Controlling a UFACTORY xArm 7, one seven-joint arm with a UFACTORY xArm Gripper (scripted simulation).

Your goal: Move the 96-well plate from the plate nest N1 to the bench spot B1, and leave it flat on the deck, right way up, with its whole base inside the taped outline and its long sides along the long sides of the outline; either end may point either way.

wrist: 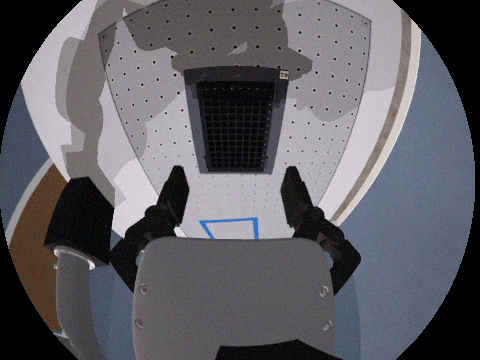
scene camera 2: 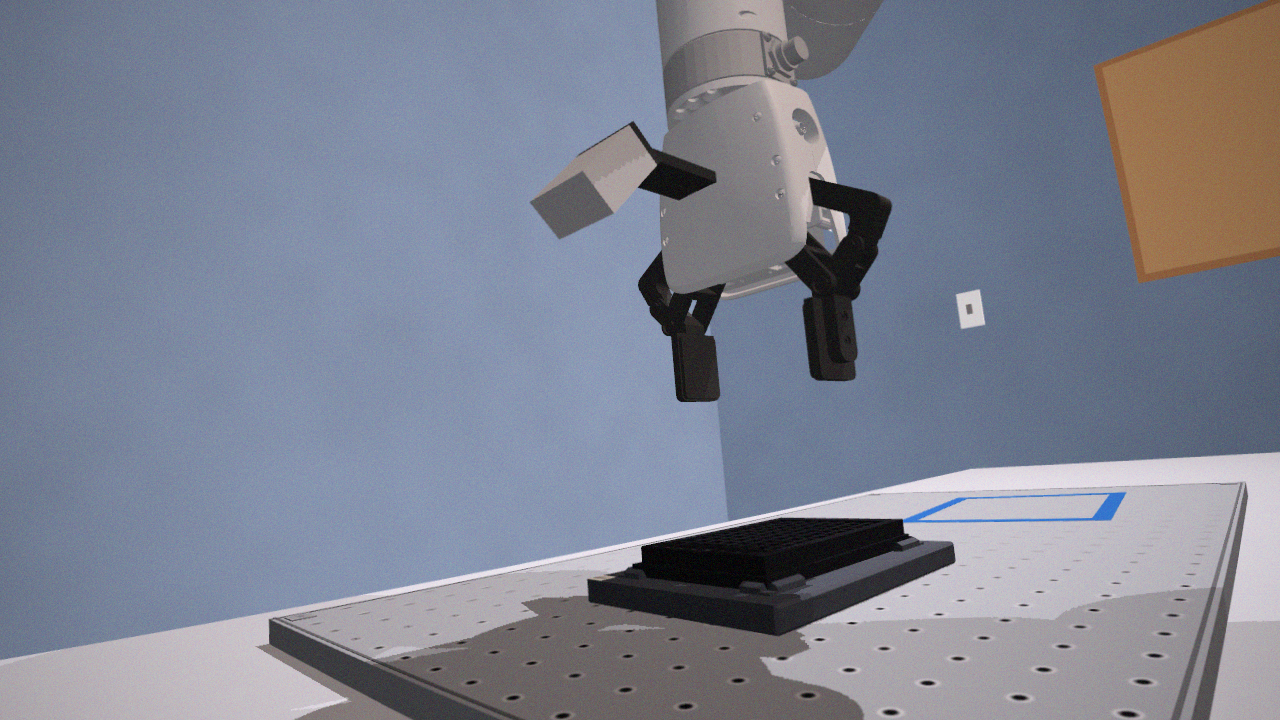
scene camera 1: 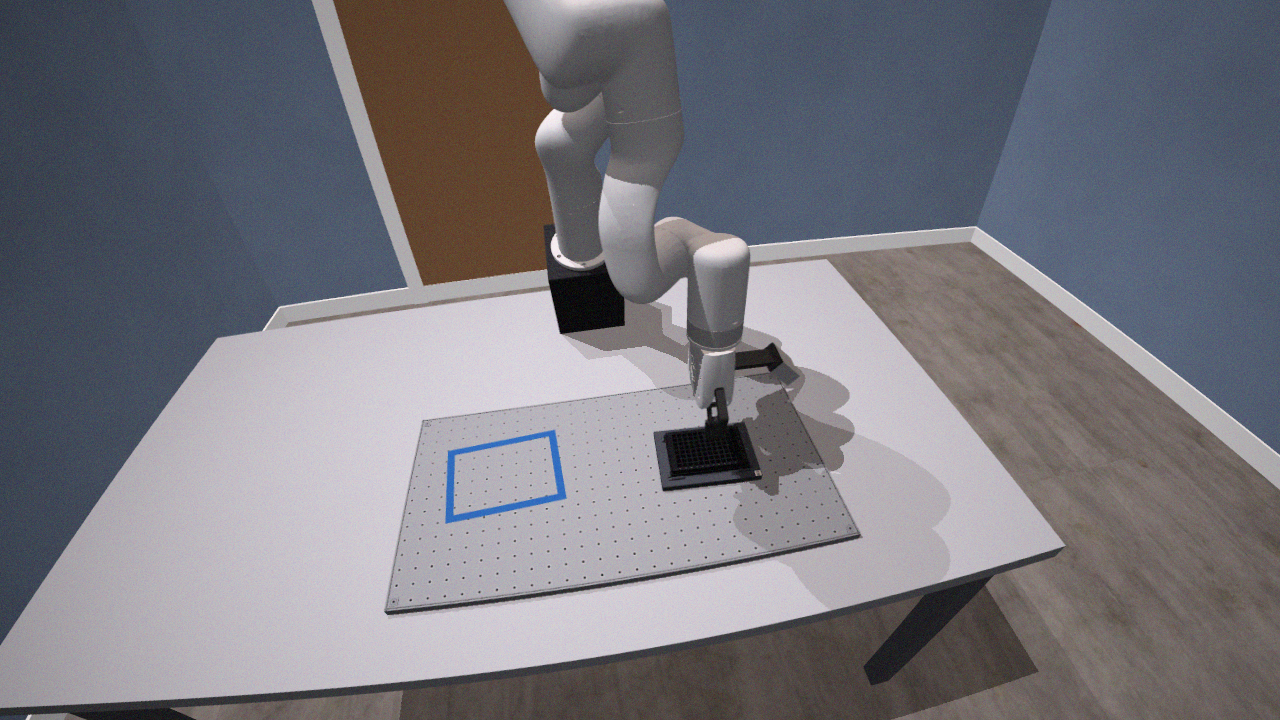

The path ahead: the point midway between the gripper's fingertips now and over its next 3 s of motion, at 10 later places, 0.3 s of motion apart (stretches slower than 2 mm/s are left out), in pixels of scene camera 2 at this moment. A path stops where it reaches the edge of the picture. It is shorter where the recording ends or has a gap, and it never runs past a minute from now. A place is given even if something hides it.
The gripper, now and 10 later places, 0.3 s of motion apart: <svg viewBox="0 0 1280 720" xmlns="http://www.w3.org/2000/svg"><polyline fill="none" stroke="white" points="760,391 761,395 763,414 765,438 768,464 769,487 772,506 773,514 773,523 774,533 776,542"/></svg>
